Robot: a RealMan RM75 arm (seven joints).
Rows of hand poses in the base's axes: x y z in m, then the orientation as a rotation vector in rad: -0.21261 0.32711 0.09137 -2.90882 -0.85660 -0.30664; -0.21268 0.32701 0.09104 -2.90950 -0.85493 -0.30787; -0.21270 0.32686 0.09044 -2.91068 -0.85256 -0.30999; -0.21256 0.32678 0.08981 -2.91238 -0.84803 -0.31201; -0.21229 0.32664 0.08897 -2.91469 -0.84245 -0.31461; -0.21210 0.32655 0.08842 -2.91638 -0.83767 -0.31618; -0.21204 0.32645 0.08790 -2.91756 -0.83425 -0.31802; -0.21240 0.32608 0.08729 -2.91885 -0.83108 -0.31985; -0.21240 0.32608 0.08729 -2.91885 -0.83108 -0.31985; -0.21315 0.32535 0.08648 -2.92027 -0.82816 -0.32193; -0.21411 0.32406 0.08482 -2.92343 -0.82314 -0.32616; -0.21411 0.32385 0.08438 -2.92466 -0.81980 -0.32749; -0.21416 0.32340 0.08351 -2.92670 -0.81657 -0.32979; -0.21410 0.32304 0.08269 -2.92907 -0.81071 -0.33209; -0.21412 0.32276 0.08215 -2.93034 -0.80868 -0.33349; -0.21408 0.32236 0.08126 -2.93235 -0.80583 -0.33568; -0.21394 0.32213 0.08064 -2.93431 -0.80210 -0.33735; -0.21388 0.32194 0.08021 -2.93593 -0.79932 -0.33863; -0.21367 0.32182 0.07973 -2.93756 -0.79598 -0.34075
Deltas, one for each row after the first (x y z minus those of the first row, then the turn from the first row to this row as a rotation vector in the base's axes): -0.00007 -0.00010 -0.00033 0.00003 -0.00076 -0.00124; -0.00009 -0.00025 -0.00093 -0.00008 -0.00211 -0.00306; 0.00005 -0.00033 -0.00156 0.00001 -0.00328 -0.00632; 0.00032 -0.00047 -0.00240 -0.00007 -0.00483 -0.01040; 0.00051 -0.00056 -0.00295 0.00005 -0.00568 -0.01379; 0.00057 -0.00066 -0.00347 0.00022 -0.00675 -0.01623; 0.00021 -0.00103 -0.00408 0.00021 -0.00786 -0.01856; 0.00021 -0.00103 -0.00408 0.00021 -0.00786 -0.01856; -0.00054 -0.00176 -0.00489 0.00002 -0.00919 -0.02078; -0.00150 -0.00305 -0.00655 -0.00093 -0.01203 -0.02481; -0.00150 -0.00326 -0.00699 -0.00090 -0.01279 -0.02720; -0.00155 -0.00371 -0.00786 -0.00156 -0.01435 -0.02978; -0.00149 -0.00407 -0.00868 -0.00172 -0.01571 -0.03402; -0.00151 -0.00435 -0.00922 -0.00214 -0.01666 -0.03563; -0.00147 -0.00475 -0.01011 -0.00292 -0.01818 -0.03797; -0.00133 -0.00498 -0.01073 -0.00344 -0.01927 -0.04079; -0.00127 -0.00517 -0.01116 -0.00397 -0.02013 -0.04294; -0.00106 -0.00529 -0.01164 -0.00427 -0.02149 -0.04546
